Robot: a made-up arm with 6 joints.
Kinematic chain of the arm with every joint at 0, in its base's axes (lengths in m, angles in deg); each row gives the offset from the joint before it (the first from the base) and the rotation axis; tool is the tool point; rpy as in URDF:
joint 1: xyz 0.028 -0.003 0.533 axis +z
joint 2: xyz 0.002 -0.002 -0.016 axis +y
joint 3: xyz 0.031 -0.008 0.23 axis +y
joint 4: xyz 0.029 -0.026 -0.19 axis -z
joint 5: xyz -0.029 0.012 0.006 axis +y
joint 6: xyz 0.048 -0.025 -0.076 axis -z
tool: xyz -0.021 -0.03 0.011 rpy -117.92 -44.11 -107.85
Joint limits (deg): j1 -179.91..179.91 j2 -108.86..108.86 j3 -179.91..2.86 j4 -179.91..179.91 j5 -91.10..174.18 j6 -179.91..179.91
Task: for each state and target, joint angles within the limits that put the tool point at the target. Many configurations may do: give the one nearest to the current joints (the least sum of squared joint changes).
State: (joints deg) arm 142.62 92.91 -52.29 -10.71 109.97 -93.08
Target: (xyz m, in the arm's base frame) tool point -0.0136 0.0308 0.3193
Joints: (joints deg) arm 156.90 87.75 -63.24 22.62 112.18 -102.47
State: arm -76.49 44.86 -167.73 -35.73 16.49 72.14
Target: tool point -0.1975 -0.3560 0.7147
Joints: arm -113.23 38.67 -140.37 -33.89 31.72 70.33
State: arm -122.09 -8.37 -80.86 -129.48 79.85 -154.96
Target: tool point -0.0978 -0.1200 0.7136
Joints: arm -113.01 -43.09 -39.33 -126.19 55.14 -157.64
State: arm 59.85 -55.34 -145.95 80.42 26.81 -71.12
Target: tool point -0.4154 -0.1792 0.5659
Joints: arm 15.37 -108.86 -143.81 86.58 17.19 -62.34
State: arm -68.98 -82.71 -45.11 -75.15 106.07 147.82
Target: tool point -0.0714 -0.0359 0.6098
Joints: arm -69.71 -83.06 -29.47 -53.01 103.90 145.62
